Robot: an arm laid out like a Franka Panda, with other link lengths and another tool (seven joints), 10 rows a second.
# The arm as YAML. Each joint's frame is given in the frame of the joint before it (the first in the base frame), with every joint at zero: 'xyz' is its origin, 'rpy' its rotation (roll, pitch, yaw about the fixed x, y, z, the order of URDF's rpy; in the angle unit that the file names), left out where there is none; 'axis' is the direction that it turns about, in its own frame. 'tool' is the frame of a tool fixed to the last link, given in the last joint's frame.
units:
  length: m
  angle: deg
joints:
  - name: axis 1
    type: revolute
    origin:
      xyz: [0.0, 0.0, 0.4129]
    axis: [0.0, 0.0, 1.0]
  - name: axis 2
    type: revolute
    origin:
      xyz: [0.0, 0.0, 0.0]
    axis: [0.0, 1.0, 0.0]
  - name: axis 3
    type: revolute
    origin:
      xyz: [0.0, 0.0, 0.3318]
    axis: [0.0, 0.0, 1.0]
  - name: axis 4
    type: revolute
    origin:
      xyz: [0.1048, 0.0, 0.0]
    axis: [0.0, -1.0, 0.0]
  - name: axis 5
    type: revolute
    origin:
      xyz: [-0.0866, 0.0, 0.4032]
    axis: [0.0, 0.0, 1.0]
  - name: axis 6
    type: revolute
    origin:
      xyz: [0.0, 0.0, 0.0]
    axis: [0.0, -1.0, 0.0]
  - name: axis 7
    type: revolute
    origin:
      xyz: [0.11, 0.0, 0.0]
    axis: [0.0, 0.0, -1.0]
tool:
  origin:
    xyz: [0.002, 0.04, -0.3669]
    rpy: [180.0, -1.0, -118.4]
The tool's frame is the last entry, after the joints.
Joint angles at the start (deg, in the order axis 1, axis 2, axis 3, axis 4, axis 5, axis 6, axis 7):
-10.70 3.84 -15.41 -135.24 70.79 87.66 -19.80
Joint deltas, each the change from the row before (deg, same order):
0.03 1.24 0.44 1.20 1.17 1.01 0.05
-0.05 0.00 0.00 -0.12 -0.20 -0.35 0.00
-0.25 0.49 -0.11 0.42 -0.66 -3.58 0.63
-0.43 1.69 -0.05 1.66 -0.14 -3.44 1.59
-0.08 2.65 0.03 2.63 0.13 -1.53 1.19
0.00 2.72 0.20 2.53 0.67 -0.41 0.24
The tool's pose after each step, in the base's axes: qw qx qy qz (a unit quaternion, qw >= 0); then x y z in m. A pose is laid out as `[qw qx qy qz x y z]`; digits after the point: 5 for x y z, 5 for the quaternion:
[0.21542 -0.13749 0.76757 0.58781 0.57396 0.12622 0.36017]
[0.21298 -0.13836 0.76641 0.59000 0.57118 0.12737 0.36024]
[0.19854 -0.14416 0.75243 0.61127 0.55844 0.13472 0.37148]
[0.18184 -0.14066 0.74023 0.63183 0.55533 0.13603 0.37985]
[0.16986 -0.13663 0.73716 0.63959 0.56353 0.13348 0.37644]
[0.16724 -0.13430 0.73663 0.64138 0.57653 0.13066 0.36869]

